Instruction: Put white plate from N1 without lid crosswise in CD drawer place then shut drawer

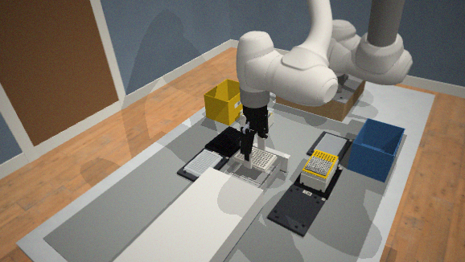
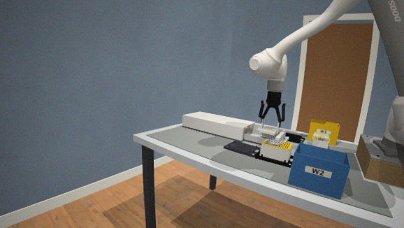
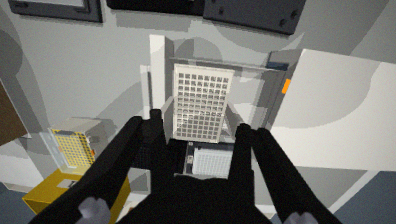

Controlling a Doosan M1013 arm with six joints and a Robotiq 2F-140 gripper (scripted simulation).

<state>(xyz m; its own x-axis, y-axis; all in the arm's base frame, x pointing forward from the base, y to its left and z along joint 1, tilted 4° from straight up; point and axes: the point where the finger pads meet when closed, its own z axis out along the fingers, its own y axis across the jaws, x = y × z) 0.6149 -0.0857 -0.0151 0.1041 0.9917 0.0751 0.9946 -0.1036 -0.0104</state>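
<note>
Right now my hand is 70 mm above the drawer and 30 mm short of it. Also, from my hand: white plate 20 mm below; yellow-topped tip box 200 mm to the left, 80 mm behind, 40 mm below; black plate 170 mm to the right, 120 mm behind, 80 mm below.
</note>
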